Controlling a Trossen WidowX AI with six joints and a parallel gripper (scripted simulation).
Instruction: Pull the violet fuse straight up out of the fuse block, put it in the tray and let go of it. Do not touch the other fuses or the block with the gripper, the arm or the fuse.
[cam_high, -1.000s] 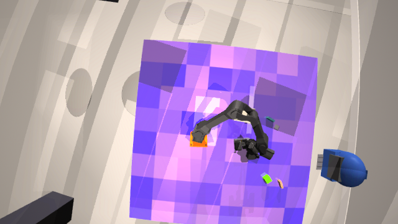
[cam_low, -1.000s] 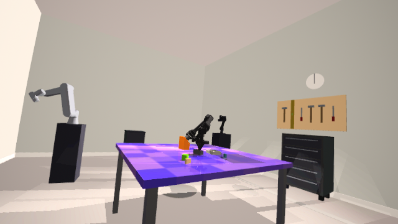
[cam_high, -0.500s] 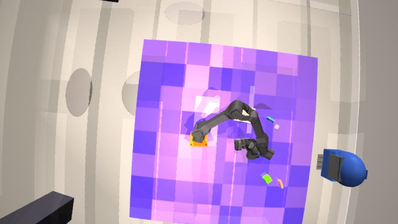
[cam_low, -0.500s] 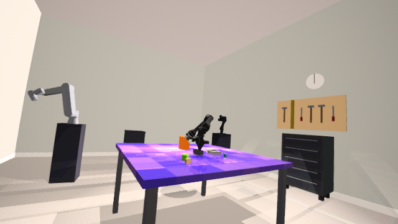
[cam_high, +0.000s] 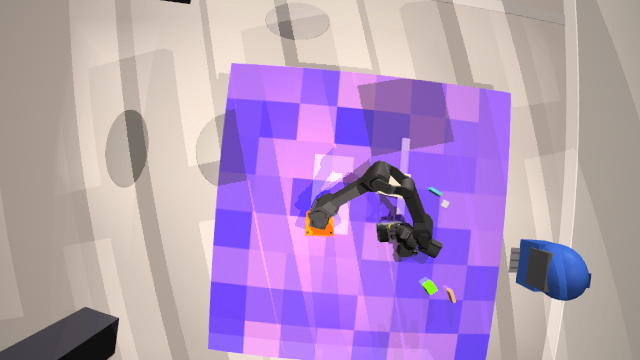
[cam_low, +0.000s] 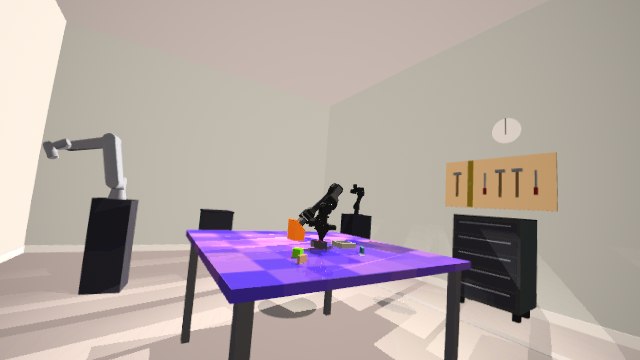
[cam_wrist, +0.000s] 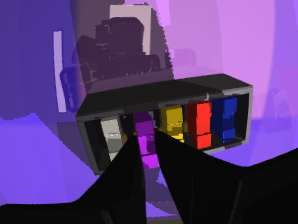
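My gripper tip is now 20 mm past the yellow fuse and 20 mm above it. Also, from my gripper tip: violet fuse (10 mm below); then red fuse (30 mm behind, 10 mm to the right, 20 mm below); then blue fuse (50 mm behind, 20 mm to the right, 20 mm below).
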